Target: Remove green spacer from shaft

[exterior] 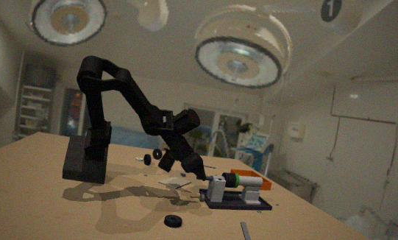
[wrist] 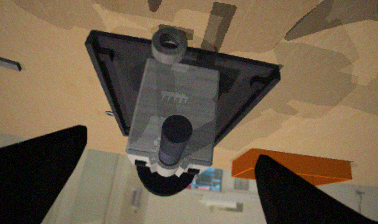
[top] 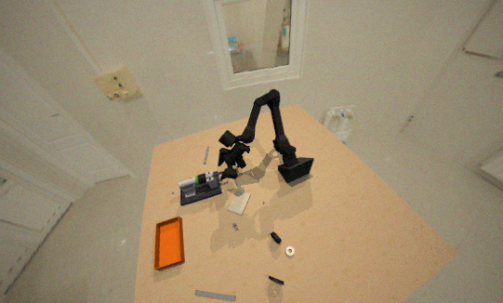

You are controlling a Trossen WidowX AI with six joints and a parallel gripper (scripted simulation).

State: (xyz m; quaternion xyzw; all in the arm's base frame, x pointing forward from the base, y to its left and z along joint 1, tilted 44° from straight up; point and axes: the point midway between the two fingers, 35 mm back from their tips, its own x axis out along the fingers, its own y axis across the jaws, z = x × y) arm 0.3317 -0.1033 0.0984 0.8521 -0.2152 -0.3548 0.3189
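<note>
Right now the thin grey shaft is 7 cm ahead of my gripper tip, 1 cm to the right of it and 1 cm below it. Also, from my gripper tip: black spacer 9 cm ahead, 1 cm to the right, 1 cm below; green spacer 12 cm ahead, 2 cm to the right, 1 cm below; beige card 3 cm behind, 16 cm to the left, 8 cm below.
</note>
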